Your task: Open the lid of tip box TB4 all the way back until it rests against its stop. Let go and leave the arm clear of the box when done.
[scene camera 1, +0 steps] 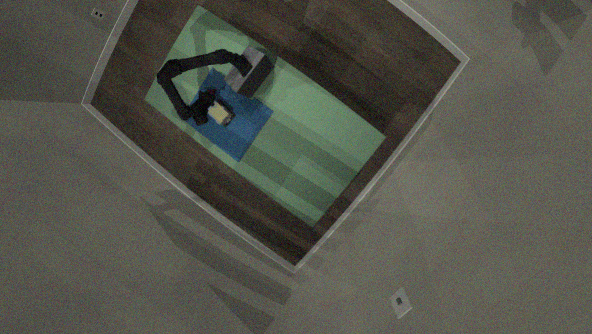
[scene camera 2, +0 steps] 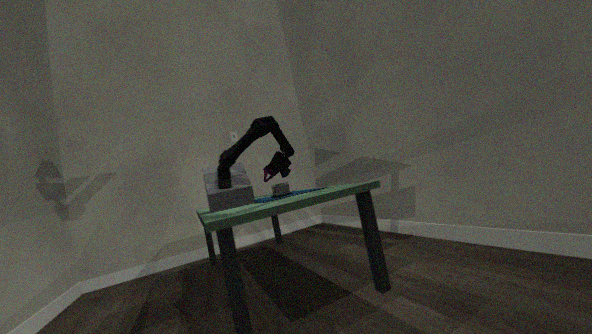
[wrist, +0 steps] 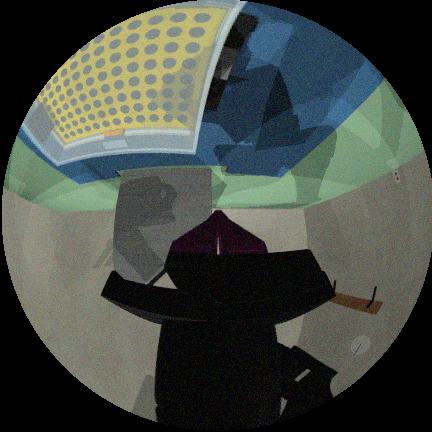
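Pixels of known places: gripper, fingertip midpoint: (scene camera 1: pixel 216 89) (scene camera 2: pixel 264 181) (wrist: pixel 217 214); arm's base, origin of the base link: (scene camera 1: pixel 243 65) (scene camera 2: pixel 224 177).
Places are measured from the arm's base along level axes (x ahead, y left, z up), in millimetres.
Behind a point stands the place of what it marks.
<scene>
The tip box (scene camera 1: pixel 220 114) @(x 314, y 48, z -100 mm) (scene camera 2: pixel 281 189) @(x 313, y -36, z -139 mm) (wrist: pixel 115 90) stands upright on the blue mat (scene camera 1: pixel 250 131) @(x 276, y 243, z -177 mm) (wrist: pixel 325 90) @(x 343, y -147, z -178 mm), with a yellow perforated rack. Its clear lid (wrist: pixel 150 144) @(x 285, y -9, z -100 mm) has a pale rim and lies over the rack in the wrist view, where the yellow shows through it; it looks down or nearly down, and its exact angle is hard to tell. No TB4 label is readable. My gripper (scene camera 1: pixel 212 93) @(x 218, y -65, z -75 mm) (scene camera 2: pixel 266 178) @(x 218, y -65, z -75 mm) (wrist: pixel 217 214) @(x 218, y -65, z -75 mm) is shut and empty, with its dark purple fingertips together. It hangs above and to one side of the box, apart from it.
The grey block (scene camera 1: pixel 257 72) @(x -25, y 87, z 6 mm) (scene camera 2: pixel 230 198) @(x 11, y -88, z -128 mm) (wrist: pixel 165 215) @(x 134, y 1, z -90 mm) under the arm's base stands near the mat on the green table (scene camera 1: pixel 325 120) @(x -97, y 530, z -181 mm) (scene camera 2: pixel 300 201) @(x 255, y -569, z -186 mm) (wrist: pixel 360 120) @(x 357, y -233, z -181 mm). Room walls surround the table, and a brown wall rack (wrist: pixel 357 303) shows in the wrist view.
</scene>
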